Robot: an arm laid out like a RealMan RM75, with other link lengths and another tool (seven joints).
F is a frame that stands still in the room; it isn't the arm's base.
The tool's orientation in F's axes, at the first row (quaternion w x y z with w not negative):
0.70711, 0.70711, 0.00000, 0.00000
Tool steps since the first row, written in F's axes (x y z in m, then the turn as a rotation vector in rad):
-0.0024, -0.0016, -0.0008, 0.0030, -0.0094, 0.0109
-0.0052, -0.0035, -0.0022, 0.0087, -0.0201, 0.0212
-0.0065, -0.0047, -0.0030, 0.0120, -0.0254, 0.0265
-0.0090, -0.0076, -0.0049, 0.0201, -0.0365, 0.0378
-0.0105, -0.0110, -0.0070, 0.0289, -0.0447, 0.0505
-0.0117, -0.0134, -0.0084, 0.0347, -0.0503, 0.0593
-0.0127, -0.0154, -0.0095, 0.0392, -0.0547, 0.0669
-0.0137, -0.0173, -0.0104, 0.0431, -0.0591, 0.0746
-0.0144, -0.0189, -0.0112, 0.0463, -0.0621, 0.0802
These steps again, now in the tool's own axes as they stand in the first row. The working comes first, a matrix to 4 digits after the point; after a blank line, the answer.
The tool's axes in the first row as the columns of a matrix, in F's axes (used below as rounded here):
1.0000, 0.0000, 0.0000
0.0000, 0.0000, -1.0000
0.0000, 1.0000, 0.0000

-0.0024, -0.0008, 0.0016, 0.0030, 0.0109, 0.0094
-0.0052, -0.0022, 0.0035, 0.0087, 0.0212, 0.0201
-0.0065, -0.0030, 0.0047, 0.0120, 0.0265, 0.0254
-0.0090, -0.0049, 0.0076, 0.0201, 0.0378, 0.0365
-0.0105, -0.0070, 0.0110, 0.0289, 0.0505, 0.0447
-0.0117, -0.0084, 0.0134, 0.0347, 0.0593, 0.0503
-0.0127, -0.0095, 0.0154, 0.0392, 0.0669, 0.0547
-0.0137, -0.0104, 0.0173, 0.0431, 0.0746, 0.0591
-0.0144, -0.0112, 0.0189, 0.0463, 0.0802, 0.0621

